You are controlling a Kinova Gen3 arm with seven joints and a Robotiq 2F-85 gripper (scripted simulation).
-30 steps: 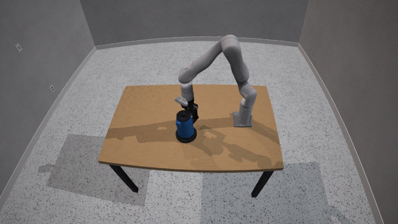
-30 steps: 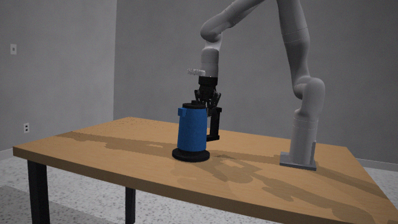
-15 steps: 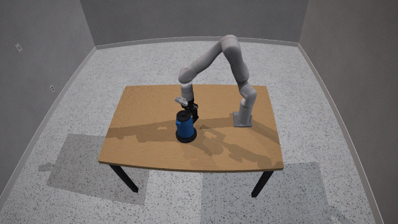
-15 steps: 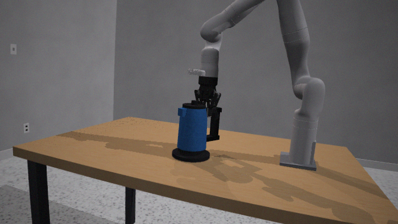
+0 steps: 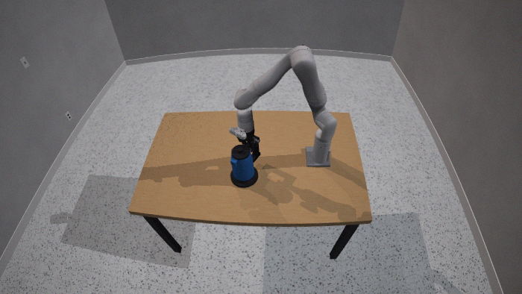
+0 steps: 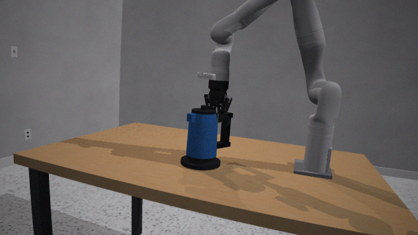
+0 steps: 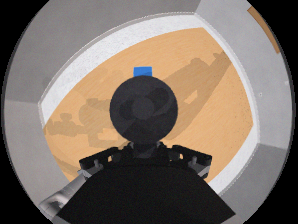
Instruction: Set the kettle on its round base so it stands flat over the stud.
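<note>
Now: hand 50 mm above the blue kettle, 20 mm to the right of it and 10 mm short of it. From my hand the other things lie so: round black base: 160 mm below, 50 mm to the left, 30 mm ahead.
</note>
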